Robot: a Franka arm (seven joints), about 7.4 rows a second.
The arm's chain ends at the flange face. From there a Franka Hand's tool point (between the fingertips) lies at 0.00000 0.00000 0.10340 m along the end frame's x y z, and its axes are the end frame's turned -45 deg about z.
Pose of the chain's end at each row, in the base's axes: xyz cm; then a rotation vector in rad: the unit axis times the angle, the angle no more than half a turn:
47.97 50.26 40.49 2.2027 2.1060 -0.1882
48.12 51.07 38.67 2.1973 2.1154 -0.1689
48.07 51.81 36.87 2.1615 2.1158 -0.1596
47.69 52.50 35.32 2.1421 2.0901 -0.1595
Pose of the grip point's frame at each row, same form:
47.68 48.72 30.27 1.2498 2.8355 -0.2293
47.92 49.63 28.43 1.2391 2.8378 -0.2100
48.11 50.22 26.65 1.2051 2.8238 -0.2160
47.95 50.67 25.15 1.1977 2.7939 -0.2340

